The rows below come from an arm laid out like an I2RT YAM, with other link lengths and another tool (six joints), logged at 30 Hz.
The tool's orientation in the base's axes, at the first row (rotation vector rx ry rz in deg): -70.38 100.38 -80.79
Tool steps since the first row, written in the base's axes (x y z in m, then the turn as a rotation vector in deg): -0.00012 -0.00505 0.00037 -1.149 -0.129 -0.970; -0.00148 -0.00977 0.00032 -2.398 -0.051 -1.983; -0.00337 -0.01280 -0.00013 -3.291 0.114 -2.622; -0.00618 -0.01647 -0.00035 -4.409 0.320 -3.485; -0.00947 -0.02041 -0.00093 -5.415 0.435 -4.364; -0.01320 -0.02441 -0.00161 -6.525 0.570 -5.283; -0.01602 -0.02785 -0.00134 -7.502 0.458 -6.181; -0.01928 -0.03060 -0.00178 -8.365 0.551 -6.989; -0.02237 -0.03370 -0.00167 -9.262 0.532 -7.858; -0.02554 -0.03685 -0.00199 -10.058 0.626 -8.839; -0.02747 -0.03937 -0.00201 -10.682 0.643 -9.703; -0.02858 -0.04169 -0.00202 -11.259 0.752 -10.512; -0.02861 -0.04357 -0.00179 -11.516 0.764 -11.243
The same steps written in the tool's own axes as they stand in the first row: 0.00465 -0.00043 0.00196 0.486 1.268 -0.659; 0.00947 -0.00007 0.00283 0.822 2.611 -1.481; 0.01294 0.00086 0.00263 0.973 3.493 -2.139; 0.01740 0.00184 0.00185 1.155 4.656 -2.945; 0.02226 0.00329 0.00088 1.372 5.799 -3.611; 0.02734 0.00498 -0.00042 1.609 7.013 -4.364; 0.03165 0.00549 -0.00144 2.016 8.160 -4.903; 0.03544 0.00683 -0.00294 2.201 9.192 -5.457; 0.03953 0.00759 -0.00429 2.495 10.290 -5.975; 0.04366 0.00878 -0.00557 2.632 11.467 -6.423; 0.04673 0.00933 -0.00614 2.780 12.479 -6.724; 0.04929 0.00962 -0.00610 2.831 13.426 -7.039; 0.05102 0.00937 -0.00538 2.846 14.201 -7.060
